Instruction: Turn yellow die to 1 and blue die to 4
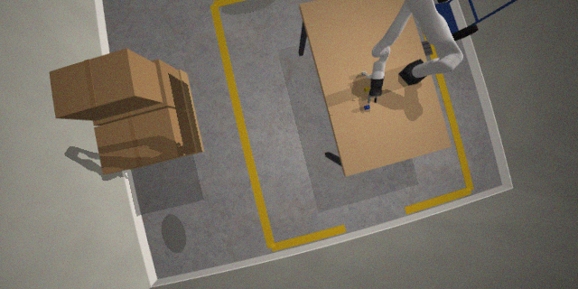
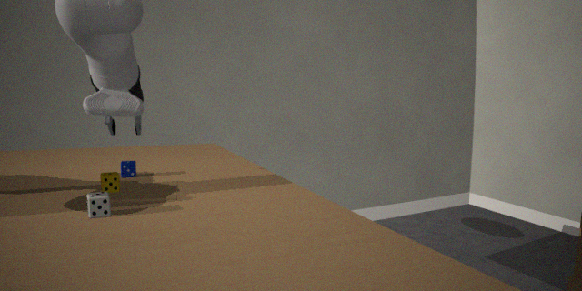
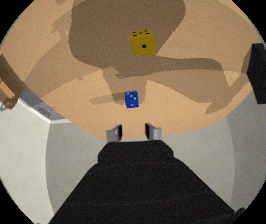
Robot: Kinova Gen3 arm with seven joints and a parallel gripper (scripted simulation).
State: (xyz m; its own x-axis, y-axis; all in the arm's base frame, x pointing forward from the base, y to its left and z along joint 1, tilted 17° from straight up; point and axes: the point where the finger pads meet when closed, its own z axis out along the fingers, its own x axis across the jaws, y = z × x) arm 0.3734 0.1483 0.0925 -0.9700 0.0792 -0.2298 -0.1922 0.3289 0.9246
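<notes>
Right now my hand is 40 mm to the right of the blue die and 90 mm above it. Round my hand: white die 20 mm behind, 230 mm to the right, 90 mm below; tan mat 20 mm ahead, 100 mm to the right, 100 mm below; yellow die 20 mm behind, 110 mm to the right, 90 mm below.
</notes>
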